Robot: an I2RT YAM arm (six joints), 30 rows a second.
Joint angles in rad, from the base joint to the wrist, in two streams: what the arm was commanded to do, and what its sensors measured. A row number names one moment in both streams.
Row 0, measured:
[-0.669 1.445 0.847 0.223 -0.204 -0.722]
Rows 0 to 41, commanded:
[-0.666 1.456 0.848 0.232 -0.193 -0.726]
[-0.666 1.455 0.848 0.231 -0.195 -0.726]
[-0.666 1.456 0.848 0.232 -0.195 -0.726]
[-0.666 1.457 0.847 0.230 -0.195 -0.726]
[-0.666 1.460 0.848 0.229 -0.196 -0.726]
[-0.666 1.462 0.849 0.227 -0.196 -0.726]
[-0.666 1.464 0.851 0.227 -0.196 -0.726]
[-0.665 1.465 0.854 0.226 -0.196 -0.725]
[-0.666 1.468 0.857 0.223 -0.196 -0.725]
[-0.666 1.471 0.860 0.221 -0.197 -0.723]
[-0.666 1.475 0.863 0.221 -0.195 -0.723]
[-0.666 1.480 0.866 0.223 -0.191 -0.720]
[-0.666 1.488 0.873 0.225 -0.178 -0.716]
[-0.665 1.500 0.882 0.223 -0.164 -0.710]
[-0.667 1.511 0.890 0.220 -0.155 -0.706]
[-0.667 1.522 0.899 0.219 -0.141 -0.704]
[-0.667 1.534 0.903 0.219 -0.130 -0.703]
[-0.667 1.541 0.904 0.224 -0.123 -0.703]
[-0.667 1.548 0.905 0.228 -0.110 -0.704]
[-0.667 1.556 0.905 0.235 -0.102 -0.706]
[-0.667 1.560 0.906 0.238 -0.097 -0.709]
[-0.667 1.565 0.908 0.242 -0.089 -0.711]
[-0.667 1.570 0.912 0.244 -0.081 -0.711]
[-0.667 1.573 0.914 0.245 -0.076 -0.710]
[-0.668 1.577 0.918 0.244 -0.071 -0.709]
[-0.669 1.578 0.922 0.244 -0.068 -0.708]
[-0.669 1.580 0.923 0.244 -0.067 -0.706]
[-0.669 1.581 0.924 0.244 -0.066 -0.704]
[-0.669 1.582 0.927 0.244 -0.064 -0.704]
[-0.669 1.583 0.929 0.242 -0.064 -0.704]
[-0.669 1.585 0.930 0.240 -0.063 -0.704]
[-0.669 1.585 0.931 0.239 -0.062 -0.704]
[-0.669 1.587 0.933 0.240 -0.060 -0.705]
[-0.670 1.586 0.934 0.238 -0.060 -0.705]
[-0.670 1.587 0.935 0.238 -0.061 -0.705]
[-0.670 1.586 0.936 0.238 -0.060 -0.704]
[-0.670 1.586 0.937 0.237 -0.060 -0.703]
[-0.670 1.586 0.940 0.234 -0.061 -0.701]
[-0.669 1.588 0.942 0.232 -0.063 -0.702]
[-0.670 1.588 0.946 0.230 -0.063 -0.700]
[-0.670 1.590 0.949 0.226 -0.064 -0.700]
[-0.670 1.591 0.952 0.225 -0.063 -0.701]
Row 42, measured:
[-0.669 1.584 0.919 0.210 -0.068 -0.718]
